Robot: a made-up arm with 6 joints. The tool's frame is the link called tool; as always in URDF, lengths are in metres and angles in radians. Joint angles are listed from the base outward.
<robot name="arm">
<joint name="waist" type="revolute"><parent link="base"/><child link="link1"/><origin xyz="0 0 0.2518" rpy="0 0 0"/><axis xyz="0 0 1"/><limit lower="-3.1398" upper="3.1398"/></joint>
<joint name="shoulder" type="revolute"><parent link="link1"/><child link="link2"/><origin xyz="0 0 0" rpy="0 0 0"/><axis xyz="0 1 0"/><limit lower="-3.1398" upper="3.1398"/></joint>
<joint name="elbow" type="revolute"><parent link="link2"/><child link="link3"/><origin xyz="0 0 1.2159" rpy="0 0 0"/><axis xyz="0 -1 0"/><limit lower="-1.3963" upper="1.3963"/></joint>
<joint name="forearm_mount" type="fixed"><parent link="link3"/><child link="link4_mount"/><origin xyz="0 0 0" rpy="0 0 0"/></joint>
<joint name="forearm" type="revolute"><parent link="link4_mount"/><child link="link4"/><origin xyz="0 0 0" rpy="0 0 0"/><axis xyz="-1 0 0"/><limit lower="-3.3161" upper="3.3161"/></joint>
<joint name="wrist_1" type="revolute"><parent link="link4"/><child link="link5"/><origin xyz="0.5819 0 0" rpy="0 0 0"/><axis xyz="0 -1 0"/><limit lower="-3.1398" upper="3.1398"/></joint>
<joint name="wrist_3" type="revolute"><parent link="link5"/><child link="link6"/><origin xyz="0 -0.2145 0" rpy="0 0 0"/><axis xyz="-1 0 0"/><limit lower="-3.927" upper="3.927"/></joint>
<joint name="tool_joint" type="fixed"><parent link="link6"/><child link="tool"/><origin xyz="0 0 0" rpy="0 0 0"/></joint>
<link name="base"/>
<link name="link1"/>
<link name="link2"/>
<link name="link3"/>
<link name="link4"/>
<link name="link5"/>
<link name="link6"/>
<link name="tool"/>
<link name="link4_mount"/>
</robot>
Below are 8 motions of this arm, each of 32 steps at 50 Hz.
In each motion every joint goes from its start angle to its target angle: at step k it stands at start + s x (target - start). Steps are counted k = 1, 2, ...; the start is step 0. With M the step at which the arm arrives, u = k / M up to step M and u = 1 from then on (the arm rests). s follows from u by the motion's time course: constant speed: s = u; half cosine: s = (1 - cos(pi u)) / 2; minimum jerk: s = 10 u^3 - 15 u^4 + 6 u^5.
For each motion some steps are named. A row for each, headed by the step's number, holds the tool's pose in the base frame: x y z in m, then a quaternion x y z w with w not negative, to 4 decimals.
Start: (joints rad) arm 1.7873 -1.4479 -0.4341 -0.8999 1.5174 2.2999
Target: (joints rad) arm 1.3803 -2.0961 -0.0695 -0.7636 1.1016 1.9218
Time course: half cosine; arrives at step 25
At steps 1, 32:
1: 0.2921 -0.7127 0.8047 0.1516 -0.2166 -0.1339 0.9551
32: -0.0703 -1.1830 0.2298 0.5685 -0.3966 -0.3369 0.6372

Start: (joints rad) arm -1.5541 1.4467 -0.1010 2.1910 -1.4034 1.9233
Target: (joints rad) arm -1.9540 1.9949 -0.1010 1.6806 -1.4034 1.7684
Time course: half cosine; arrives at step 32
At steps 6, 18, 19, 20, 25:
6: 0.0936 -1.3803 -0.2395 0.2269 -0.5250 -0.8012 0.1758
18: -0.2021 -1.1958 -0.6102 -0.1177 0.4791 0.8685 0.0482
19: -0.2245 -1.1697 -0.6420 -0.1061 0.4729 0.8721 0.0681
20: -0.2452 -1.1432 -0.6723 -0.0946 0.4665 0.8751 0.0872
25: -0.3197 -1.0181 -0.7938 -0.0444 0.4360 0.8835 0.1653

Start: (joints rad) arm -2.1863 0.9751 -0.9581 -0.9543 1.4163 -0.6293
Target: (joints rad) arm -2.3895 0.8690 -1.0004 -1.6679 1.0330 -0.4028
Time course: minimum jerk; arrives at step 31
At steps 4, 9, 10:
4: -0.4673 -0.4459 0.4540 -0.1673 0.1601 0.9700 0.0743
9: -0.4559 -0.4310 0.4687 -0.1663 0.1505 0.9648 0.1374
10: -0.4521 -0.4266 0.4733 -0.1664 0.1478 0.9620 0.1580

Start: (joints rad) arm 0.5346 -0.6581 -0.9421 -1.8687 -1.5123 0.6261
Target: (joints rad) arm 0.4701 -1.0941 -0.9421 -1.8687 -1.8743 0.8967
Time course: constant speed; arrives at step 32
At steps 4, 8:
4: -0.2694 -0.0837 0.8398 0.3898 0.3925 0.7427 0.3773
8: -0.2975 -0.0972 0.8239 0.3641 0.3603 0.7736 0.3731

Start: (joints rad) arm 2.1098 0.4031 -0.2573 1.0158 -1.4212 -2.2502
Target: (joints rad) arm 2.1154 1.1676 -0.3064 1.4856 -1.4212 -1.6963
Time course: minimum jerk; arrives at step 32
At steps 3, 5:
3: -0.4443 0.9618 1.1516 -0.0446 0.2547 0.1470 0.9547
5: -0.4542 0.9744 1.1336 -0.0582 0.2466 0.1500 0.9557

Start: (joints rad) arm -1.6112 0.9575 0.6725 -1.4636 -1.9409 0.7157
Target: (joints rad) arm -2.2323 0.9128 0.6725 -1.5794 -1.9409 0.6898
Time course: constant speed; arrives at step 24
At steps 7, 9, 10, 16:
7: -0.3424 -1.4483 0.6022 0.5400 0.0285 0.0732 0.8380
9: -0.4145 -1.4279 0.6076 0.5387 0.0107 0.0525 0.8408
10: -0.4501 -1.4164 0.6103 0.5378 0.0018 0.0421 0.8420
16: -0.6563 -1.3287 0.6266 0.5297 -0.0507 -0.0204 0.8464

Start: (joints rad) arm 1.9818 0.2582 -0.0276 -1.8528 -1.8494 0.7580
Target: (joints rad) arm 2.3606 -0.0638 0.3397 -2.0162 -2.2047 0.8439
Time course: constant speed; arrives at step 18
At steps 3, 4, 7, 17, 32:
3: -0.4168 0.6692 1.1420 0.0107 -0.4407 -0.8013 0.4044
4: -0.4276 0.6504 1.1677 0.0124 -0.4186 -0.8019 0.4262
7: -0.4533 0.5887 1.2449 0.0168 -0.3502 -0.7978 0.4905
17: -0.4525 0.3374 1.4927 0.0189 -0.1059 -0.7246 0.6808
32: -0.4441 0.3101 1.5157 0.0179 -0.0806 -0.7125 0.6968

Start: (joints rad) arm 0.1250 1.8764 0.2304 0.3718 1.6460 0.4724
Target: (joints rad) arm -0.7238 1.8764 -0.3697 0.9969 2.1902 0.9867
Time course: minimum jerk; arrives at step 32
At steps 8, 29, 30, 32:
8: 1.1761 -0.1508 -0.7029 -0.2246 -0.0572 0.2255 0.9463
29: 0.6298 -0.7055 -0.6814 -0.2083 -0.0909 0.0057 0.9738
30: 0.6262 -0.7068 -0.6810 -0.2079 -0.0912 0.0037 0.9739
32: 0.6245 -0.7074 -0.6808 -0.2077 -0.0914 0.0029 0.9739

